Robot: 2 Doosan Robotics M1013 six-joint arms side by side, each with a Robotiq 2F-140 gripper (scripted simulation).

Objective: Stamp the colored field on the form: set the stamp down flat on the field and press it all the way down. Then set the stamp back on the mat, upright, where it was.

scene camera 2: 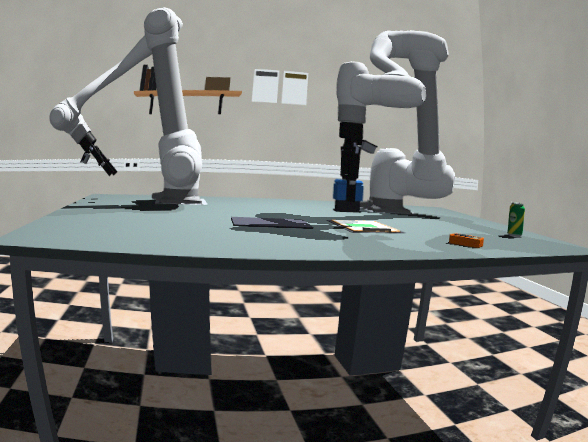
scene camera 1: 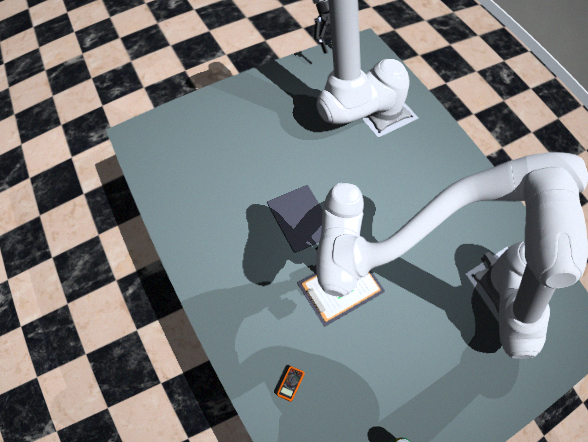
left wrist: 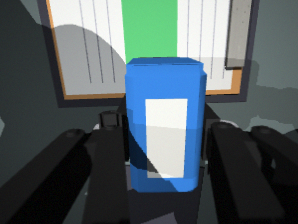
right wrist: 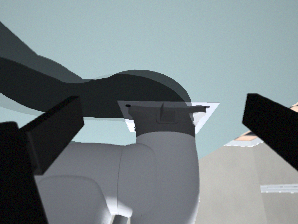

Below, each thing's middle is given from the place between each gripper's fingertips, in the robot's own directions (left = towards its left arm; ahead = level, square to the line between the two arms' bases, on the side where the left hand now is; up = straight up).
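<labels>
The blue stamp (scene camera 2: 339,190) is 3 cm below my right hand, and it is also 87 cm to the left of that hand and 52 cm ahead of it. As for the dark mat (scene camera 1: 299,214), my right gripper is 51 cm short of it, 64 cm to the right of it and 12 cm above it.
Counted from my left hand (scene camera 2: 347,200), the dark mat is 110 mm below, 10 mm behind and 230 mm to the right. The blue stamp is 20 mm below my left hand.
</labels>
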